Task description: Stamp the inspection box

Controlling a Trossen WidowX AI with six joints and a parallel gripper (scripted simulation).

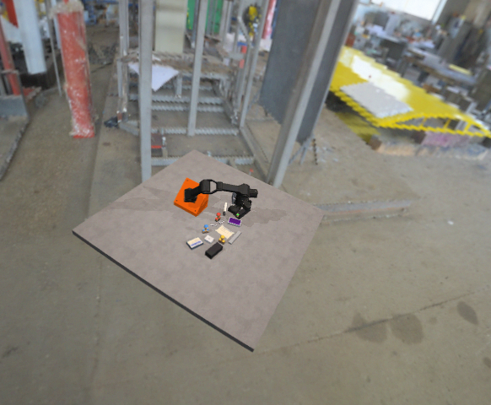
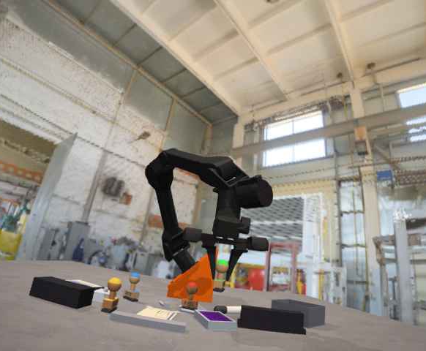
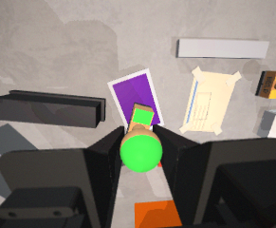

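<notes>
Right now the purple ink pad is 80 mm below my gripper tip. Round my gripper tip: green-knobbed stamp: right at my gripper tip; red-knobbed stamp: 110 mm behind, 70 mm below, 40 mm to the right; marker: 110 mm behind, 80 mm below, 70 mm to the left.
</notes>
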